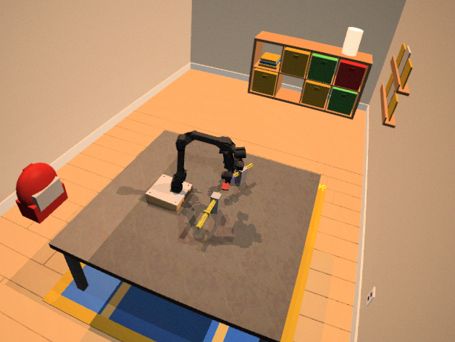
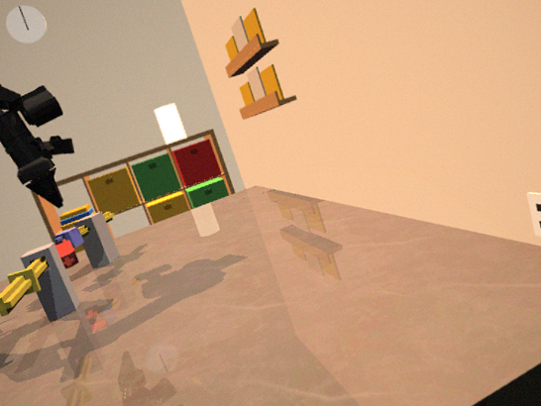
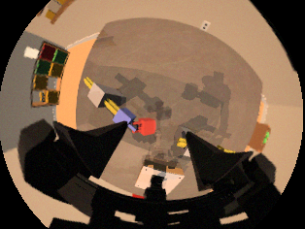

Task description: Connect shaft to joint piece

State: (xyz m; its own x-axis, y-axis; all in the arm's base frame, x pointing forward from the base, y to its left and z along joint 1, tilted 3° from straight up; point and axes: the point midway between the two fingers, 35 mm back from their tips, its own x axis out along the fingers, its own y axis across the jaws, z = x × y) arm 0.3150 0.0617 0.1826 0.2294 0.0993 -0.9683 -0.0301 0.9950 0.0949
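My gripper tip is 100 mm above the red square joint piece, 40 mm past it and 30 mm to the right of it.
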